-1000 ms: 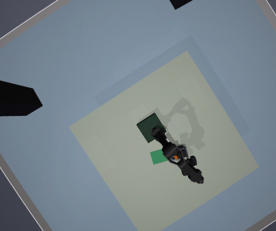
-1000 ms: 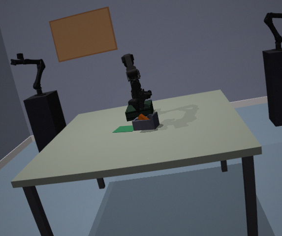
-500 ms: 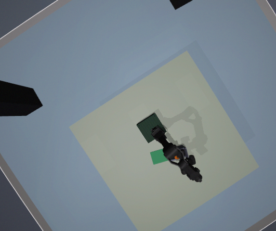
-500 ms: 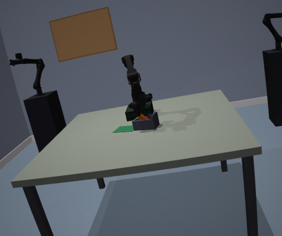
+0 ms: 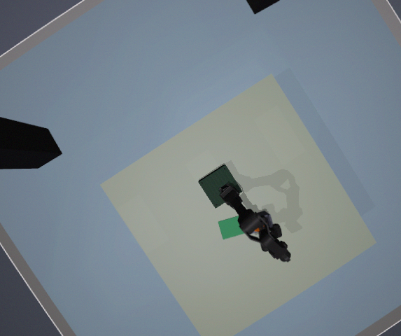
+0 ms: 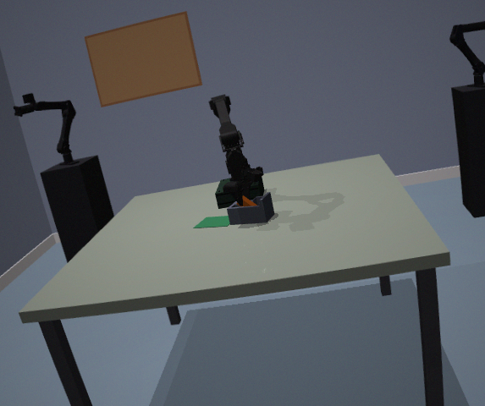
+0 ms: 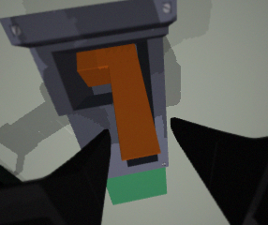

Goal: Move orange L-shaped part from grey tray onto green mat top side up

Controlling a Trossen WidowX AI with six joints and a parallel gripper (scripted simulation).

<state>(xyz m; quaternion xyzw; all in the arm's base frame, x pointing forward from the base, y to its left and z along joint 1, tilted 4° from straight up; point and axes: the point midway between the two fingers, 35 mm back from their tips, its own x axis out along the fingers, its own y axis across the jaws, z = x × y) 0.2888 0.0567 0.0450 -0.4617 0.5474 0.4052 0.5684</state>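
Right now my gripper tip is 40 mm to the right of the orange L-shaped part, 30 mm above it and 10 mm past it. The rest, counted from my gripper tip: green mat (140 mm to the right, 90 mm below, 50 mm behind).
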